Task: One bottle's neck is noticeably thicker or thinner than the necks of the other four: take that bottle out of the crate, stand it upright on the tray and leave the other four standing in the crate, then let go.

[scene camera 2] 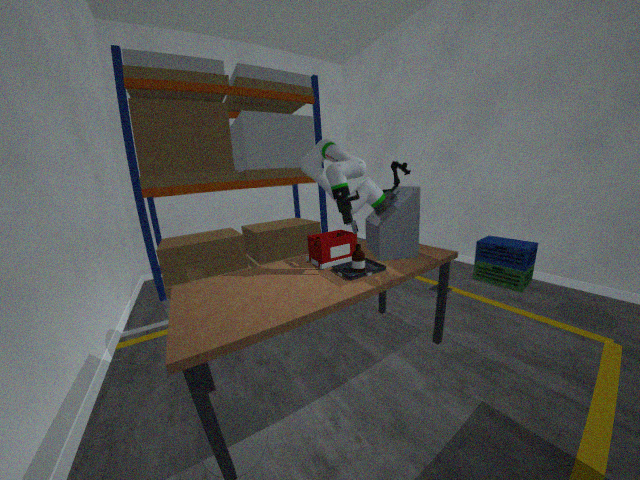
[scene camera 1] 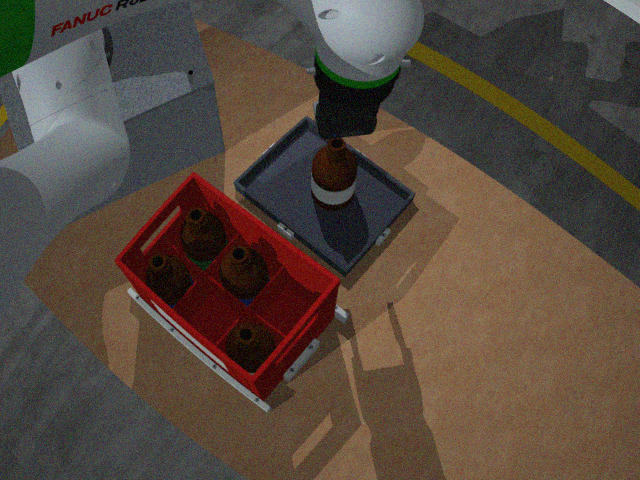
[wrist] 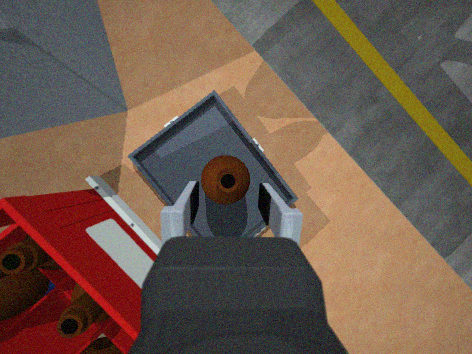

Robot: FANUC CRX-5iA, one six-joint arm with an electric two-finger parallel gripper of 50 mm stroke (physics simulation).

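Places are measured from the arm's base along level axes (x back, y left, z down), in metres.
Pixels of known places: gripper, fingertip midpoint: (scene camera 2: 355, 232) (wrist: 229, 194); arm's base, origin of the base link: (scene camera 2: 384, 207).
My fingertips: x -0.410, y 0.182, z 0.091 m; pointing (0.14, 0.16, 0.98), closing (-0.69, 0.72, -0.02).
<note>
For each thing: its top centre in the pictures, then the offset to it from my fingertips. Level surfaces: height alone.
- brown bottle with a white label, middle of its top: (wrist: 228, 181) (scene camera 1: 336, 143) (scene camera 2: 357, 244) dz +0.068, dx +0.005, dy +0.008 m
- dark grey tray, middle of its top: (scene camera 1: 324, 186) (wrist: 216, 178) (scene camera 2: 358, 266) dz +0.202, dx +0.015, dy -0.002 m
- red crate, middle of its top: (scene camera 1: 218, 270) (scene camera 2: 331, 234) dz +0.052, dx +0.006, dy -0.262 m
- second bottle, middle of its top: (scene camera 1: 238, 253) (wrist: 69, 326) dz +0.065, dx +0.003, dy -0.223 m
- third bottle, middle of its top: (scene camera 1: 157, 261) dz +0.065, dx +0.091, dy -0.308 m
- fourth bottle, middle of its top: (scene camera 1: 246, 334) dz +0.065, dx -0.078, dy -0.307 m
- wooden table, its level: dz +0.227 m
A brown bottle with a white label (scene camera 1: 333, 167) (scene camera 2: 358, 256) (wrist: 215, 175) stands upright on the dark grey tray (scene camera 1: 279, 180) (scene camera 2: 381, 267) (wrist: 192, 132). My gripper (scene camera 2: 355, 227) (wrist: 229, 194) is open and empty above this bottle, with a gap between the fingertips and its mouth in scene camera 2. In scene camera 1 the fingers are hidden behind the black gripper body. The red crate (scene camera 1: 326, 311) (scene camera 2: 319, 250) (wrist: 72, 215) holds the other four: a bottle (scene camera 1: 204, 235), a second bottle (scene camera 1: 242, 273), a third bottle (scene camera 1: 168, 279) and a fourth bottle (scene camera 1: 250, 347), all upright.
The crate stands beside the tray on the wooden table (scene camera 1: 491, 310) (scene camera 2: 268, 304), with pale metal strips (scene camera 1: 206, 360) along its base. The grey robot pedestal (scene camera 2: 398, 232) stands behind the tray in scene camera 2. A rack with boxes (scene camera 2: 127, 155) stands farther back.
</note>
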